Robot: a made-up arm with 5 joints. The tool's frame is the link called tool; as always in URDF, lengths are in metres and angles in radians.
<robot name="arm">
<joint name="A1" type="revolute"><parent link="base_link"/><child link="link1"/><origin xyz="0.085 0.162 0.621"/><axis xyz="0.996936 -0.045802 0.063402"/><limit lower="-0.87" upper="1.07"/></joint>
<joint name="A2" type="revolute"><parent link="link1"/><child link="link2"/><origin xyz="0.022 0.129 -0.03"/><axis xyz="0 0 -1"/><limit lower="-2.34" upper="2.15"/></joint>
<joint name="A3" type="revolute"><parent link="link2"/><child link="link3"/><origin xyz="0.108 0.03 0.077"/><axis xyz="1 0 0"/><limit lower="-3.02" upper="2.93"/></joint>
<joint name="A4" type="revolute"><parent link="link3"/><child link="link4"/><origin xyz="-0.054 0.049 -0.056"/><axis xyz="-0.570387 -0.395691 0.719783"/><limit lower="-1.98" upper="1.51"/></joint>
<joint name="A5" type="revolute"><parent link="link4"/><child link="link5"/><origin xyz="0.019 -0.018 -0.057"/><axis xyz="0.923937 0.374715 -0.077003"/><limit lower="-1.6" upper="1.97"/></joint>
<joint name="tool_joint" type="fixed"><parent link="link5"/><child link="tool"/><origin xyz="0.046 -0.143 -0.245" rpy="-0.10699 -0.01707 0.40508"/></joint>
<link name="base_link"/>
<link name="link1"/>
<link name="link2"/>
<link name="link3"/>
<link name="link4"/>
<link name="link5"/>
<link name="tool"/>
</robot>
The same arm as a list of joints. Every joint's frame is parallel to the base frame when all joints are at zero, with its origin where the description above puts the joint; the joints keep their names.
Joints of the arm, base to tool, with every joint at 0 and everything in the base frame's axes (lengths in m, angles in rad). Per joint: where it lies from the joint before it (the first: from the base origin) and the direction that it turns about. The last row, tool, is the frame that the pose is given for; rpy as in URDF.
A1: axis 0.996936 -0.045802 0.063402 xyz 0.0850 0.1620 0.6210
A2: axis -z xyz 0.0220 0.1290 -0.0300
A3: axis +x xyz 0.1080 0.0300 0.0770
A4: axis -0.570387 -0.395691 0.719783 xyz -0.0540 0.0490 -0.0560
A5: axis 0.923937 0.374715 -0.077003 xyz 0.0190 -0.0180 -0.0570
tool: xyz 0.0460 -0.1430 -0.2450 rpy -0.1070 -0.0171 0.4051
Joint limits (rad, base to tool): -0.8700..1.0700 -2.3400..2.1500 -3.0200..2.9300 -1.9800..1.5100 -1.6000..1.9700

